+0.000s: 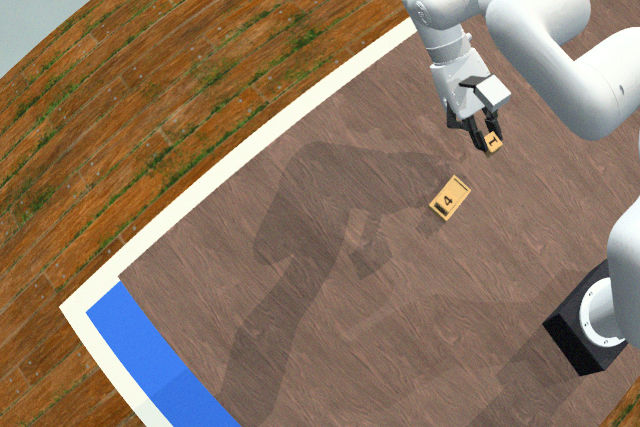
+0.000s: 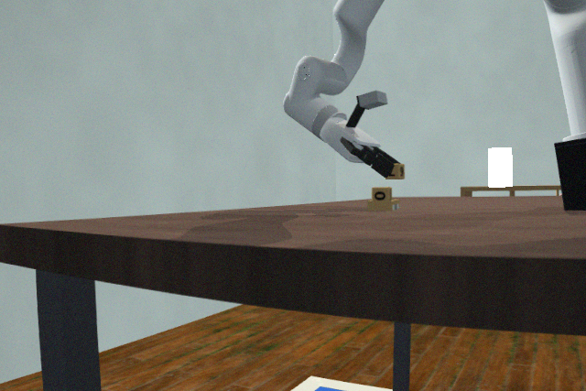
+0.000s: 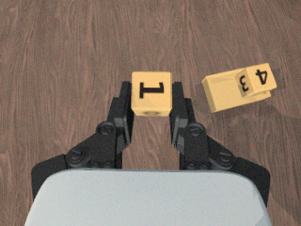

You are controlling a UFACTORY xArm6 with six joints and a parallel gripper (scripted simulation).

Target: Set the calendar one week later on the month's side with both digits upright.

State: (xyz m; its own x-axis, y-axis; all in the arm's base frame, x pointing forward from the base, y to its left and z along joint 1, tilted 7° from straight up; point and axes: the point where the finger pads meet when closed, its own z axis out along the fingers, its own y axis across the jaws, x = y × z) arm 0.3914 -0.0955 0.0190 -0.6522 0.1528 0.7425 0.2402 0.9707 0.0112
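My gripper is now 20 mm past the tray, 110 mm to the right of it and 70 mm above it. The rest, counted from my hand: wooden cube (20 mm behind, 10 mm below).
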